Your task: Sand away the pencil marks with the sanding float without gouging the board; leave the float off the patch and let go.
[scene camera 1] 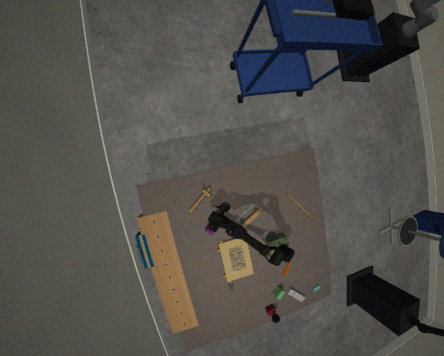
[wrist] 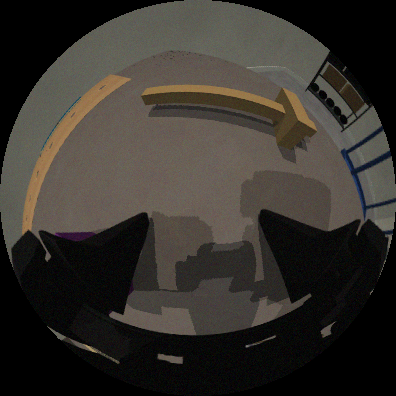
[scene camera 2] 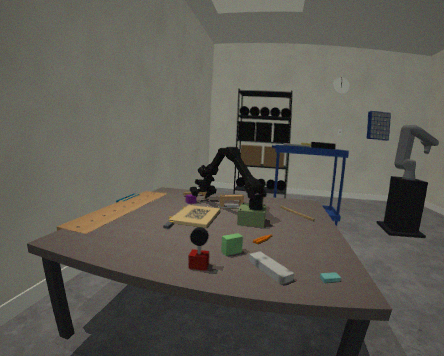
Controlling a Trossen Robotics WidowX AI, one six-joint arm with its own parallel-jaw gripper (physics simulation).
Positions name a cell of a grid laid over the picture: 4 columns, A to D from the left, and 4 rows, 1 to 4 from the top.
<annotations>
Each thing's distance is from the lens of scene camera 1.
pale wooden board (scene camera 1: C4): 1.39 m
long drilled plank (scene camera 1: B3): 1.23 m
The marked spots on the pale wooden board and the long drilled plank are 0.59 m apart.
</annotations>
